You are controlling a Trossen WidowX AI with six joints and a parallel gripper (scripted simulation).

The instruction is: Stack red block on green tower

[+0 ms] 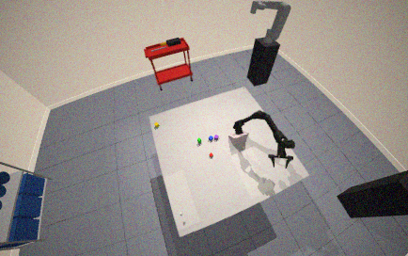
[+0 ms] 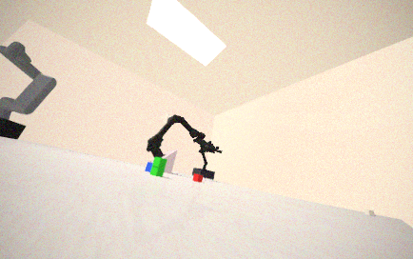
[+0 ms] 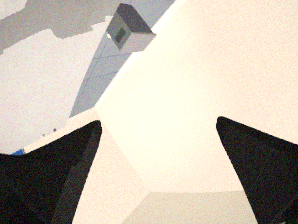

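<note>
Now: gripper tip 44 cm short of the red block, 39 cm to the left of it and 23 cm above it. Round my gripper tip: purple block: 32 cm ahead, 55 cm to the right, 23 cm below; then blue block: 38 cm ahead, 56 cm to the right, 23 cm below; then green block: 50 cm ahead, 57 cm to the right, 23 cm below.
</note>
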